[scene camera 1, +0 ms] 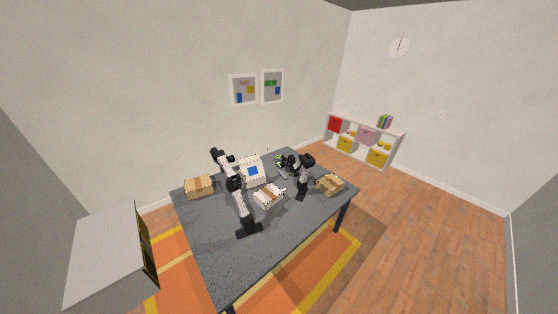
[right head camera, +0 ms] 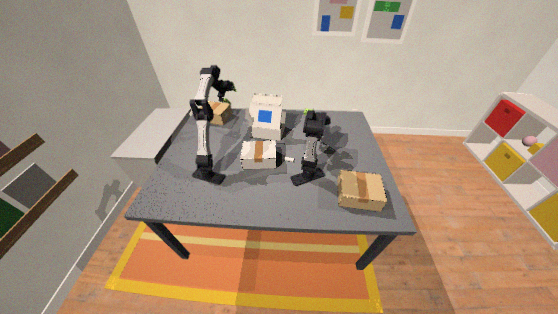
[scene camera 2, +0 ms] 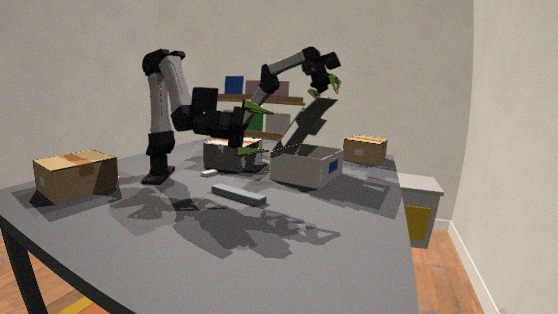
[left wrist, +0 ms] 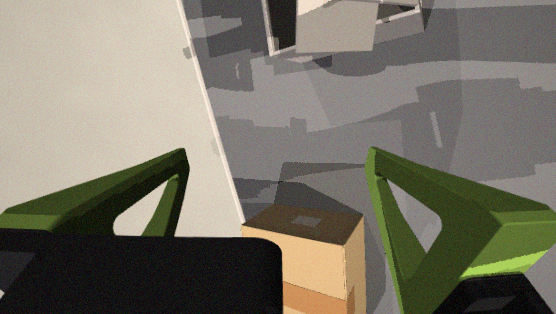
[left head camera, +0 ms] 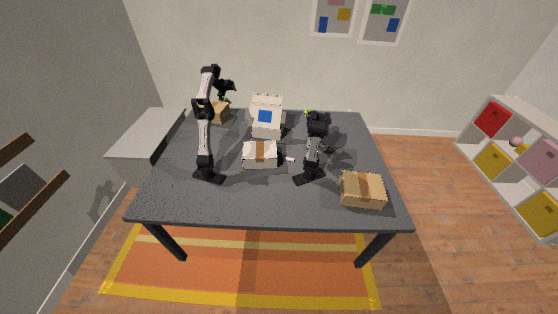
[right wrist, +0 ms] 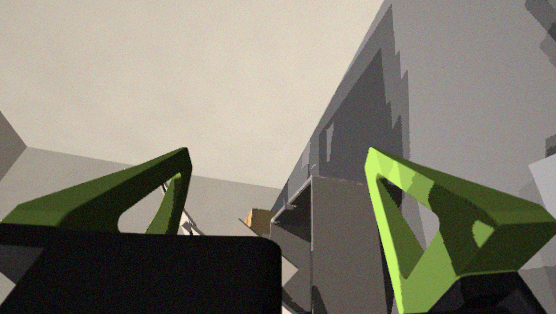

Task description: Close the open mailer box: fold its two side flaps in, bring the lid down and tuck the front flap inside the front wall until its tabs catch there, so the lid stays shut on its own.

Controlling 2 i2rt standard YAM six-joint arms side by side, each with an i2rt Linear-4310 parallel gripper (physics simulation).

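Places are measured from the left arm's base along level axes (x ahead, y right, z down), in centimetres.
Pixels of known places: left gripper, fingertip midpoint: point(right head camera: 233, 97) point(left wrist: 277, 157) point(left head camera: 233, 97); right gripper, fingertip midpoint: point(scene camera 1: 276, 159) point(scene camera 2: 271, 132) point(left head camera: 307, 115) point(right wrist: 278, 157); left arm's base, link origin: point(scene camera 1: 249, 230) point(right head camera: 208, 176) point(left head camera: 208, 176); right arm's base, link origin: point(scene camera 1: 301, 193) point(right head camera: 307, 176) point(scene camera 2: 159, 175) point(left head camera: 308, 176).
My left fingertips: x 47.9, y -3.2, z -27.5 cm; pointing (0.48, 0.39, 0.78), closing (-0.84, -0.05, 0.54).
Ahead of a thing's pixels: the offset from my left fingertips to its top centre. "*": to the spot under its first point.
The white mailer box {dx +4.8, dy +21.5, dz +18.3 cm} point(left head camera: 268, 133) point(scene camera 2: 300, 167) point(right wrist: 340, 225) is open near the far table edge. Its lid point(left head camera: 274, 106) point(scene camera 2: 311, 120) point(scene camera 1: 251, 162) stands tilted up, with a blue square on its outer face. In the left wrist view a pale flap {* dx +0.5, dy +8.7, dz +11.1 cm} point(left wrist: 337, 27) shows at the box's near side; the other side flap's state I cannot tell. My left gripper point(left wrist: 277, 157) point(scene camera 2: 325, 92) is open and empty, high up to the left of the box in the left head camera. My right gripper point(right wrist: 278, 157) point(scene camera 2: 270, 132) is open and empty, low on the box's other side.
A closed white box with brown tape {dx -25.0, dy +27.6, dz +18.3 cm} point(left head camera: 260, 154) stands between the arms. Brown cartons stand at the back left point(right head camera: 220, 112) and front right point(right head camera: 362, 190). A grey bar {dx +2.1, dy +54.9, dz +25.7 cm} point(scene camera 2: 238, 195) and a small white block {dx -19.5, dy +45.6, dz +26.3 cm} point(scene camera 2: 209, 173) lie near my right arm.
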